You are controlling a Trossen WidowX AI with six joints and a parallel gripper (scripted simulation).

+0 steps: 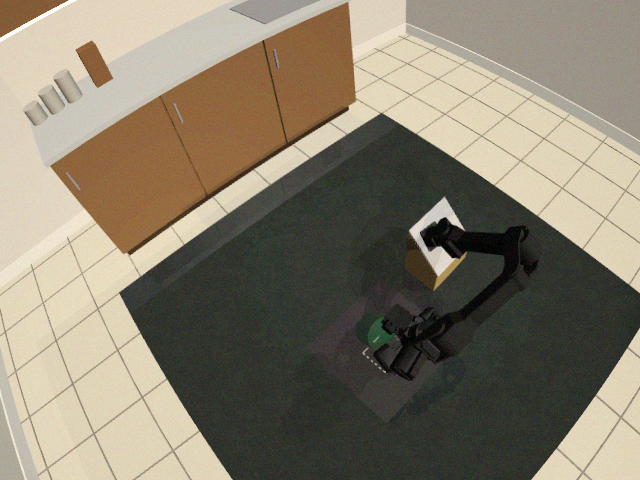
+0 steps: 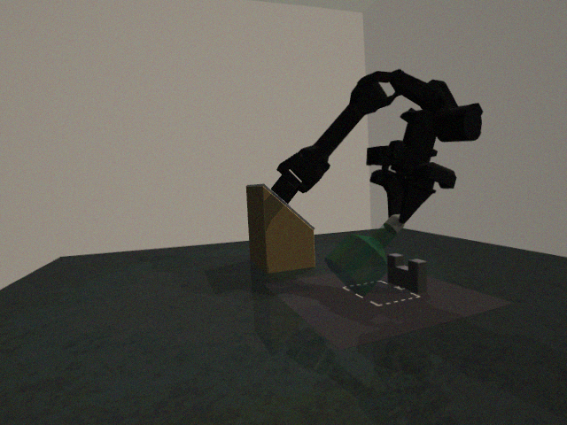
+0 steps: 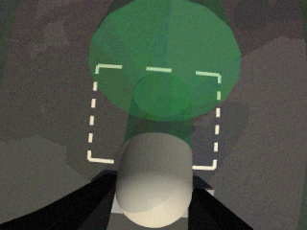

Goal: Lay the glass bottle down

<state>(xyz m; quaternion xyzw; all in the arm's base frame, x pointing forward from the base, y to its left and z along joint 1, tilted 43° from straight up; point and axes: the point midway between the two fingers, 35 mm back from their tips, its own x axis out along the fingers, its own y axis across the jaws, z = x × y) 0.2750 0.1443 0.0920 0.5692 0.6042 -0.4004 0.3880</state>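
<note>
My gripper tip is 40 mm to the left of the green glass bottle and 30 mm above it. From my gripper tip the other things lie so: grey mat: 130 mm below, 50 mm to the right.
</note>
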